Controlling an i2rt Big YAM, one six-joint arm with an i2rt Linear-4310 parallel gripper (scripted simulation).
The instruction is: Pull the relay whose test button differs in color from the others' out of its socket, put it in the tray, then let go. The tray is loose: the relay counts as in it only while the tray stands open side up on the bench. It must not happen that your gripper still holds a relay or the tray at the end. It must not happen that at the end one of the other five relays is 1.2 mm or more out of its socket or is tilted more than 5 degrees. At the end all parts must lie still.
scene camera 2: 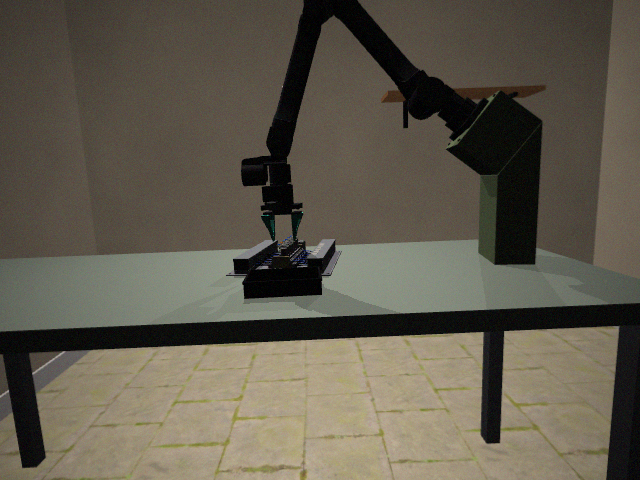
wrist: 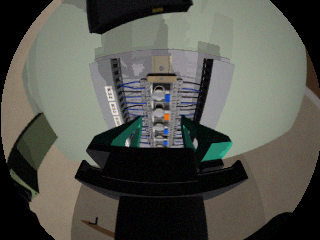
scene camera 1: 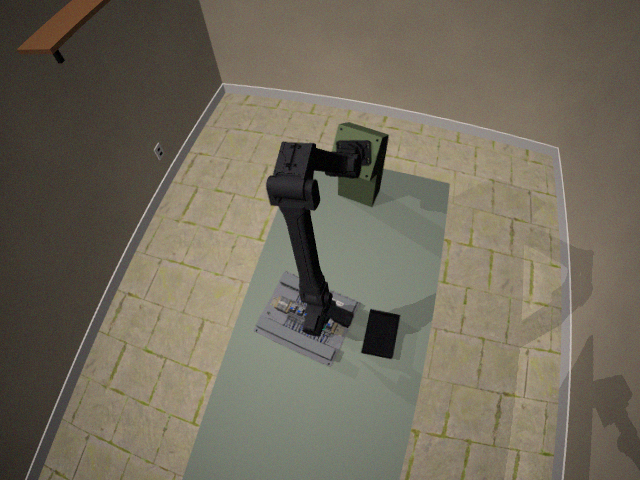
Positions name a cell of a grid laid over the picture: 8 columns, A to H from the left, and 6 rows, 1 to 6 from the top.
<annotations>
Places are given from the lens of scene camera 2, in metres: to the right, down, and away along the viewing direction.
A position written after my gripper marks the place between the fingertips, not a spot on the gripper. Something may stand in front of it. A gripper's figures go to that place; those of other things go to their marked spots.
my gripper (scene camera 2: D4): -0.10, 0.00, 1.06
black tray (scene camera 2: D4): -0.04, 0.09, 0.79
</annotations>
